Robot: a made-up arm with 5 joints.
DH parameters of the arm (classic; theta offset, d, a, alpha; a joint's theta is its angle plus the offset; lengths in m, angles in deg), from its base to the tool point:
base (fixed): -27.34 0 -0.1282 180
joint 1: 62.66 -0.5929 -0.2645 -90
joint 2: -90 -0.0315 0.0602 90
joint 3: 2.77 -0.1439 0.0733 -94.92
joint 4: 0 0.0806 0.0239 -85.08
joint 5: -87.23 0.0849 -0.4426 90
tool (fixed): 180 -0.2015 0 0
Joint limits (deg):
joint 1: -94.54..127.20
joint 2: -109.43..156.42
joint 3: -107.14..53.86
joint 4: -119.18..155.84
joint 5: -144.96..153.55
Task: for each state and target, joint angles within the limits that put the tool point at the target. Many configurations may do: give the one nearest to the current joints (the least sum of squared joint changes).
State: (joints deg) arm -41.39 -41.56 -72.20 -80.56 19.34
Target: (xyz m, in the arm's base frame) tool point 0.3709 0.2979 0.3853
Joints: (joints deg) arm 3.67 -60.74 -23.24 -87.08 31.89
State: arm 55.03 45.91 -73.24 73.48 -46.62
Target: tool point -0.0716 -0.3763 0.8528
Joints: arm 47.19 36.28 -69.80 50.93 -52.29
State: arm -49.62 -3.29 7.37 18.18 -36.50
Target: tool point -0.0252 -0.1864 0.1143
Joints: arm -50.89 5.36 18.55 25.24 -59.30
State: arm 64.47 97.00 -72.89 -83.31 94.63
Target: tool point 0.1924 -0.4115 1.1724
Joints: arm 119.85 133.14 -80.19 -103.09 118.95
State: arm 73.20 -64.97 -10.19 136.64 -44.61
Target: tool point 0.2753 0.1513 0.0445
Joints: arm 48.95 -109.43 -0.51 107.48 -43.81
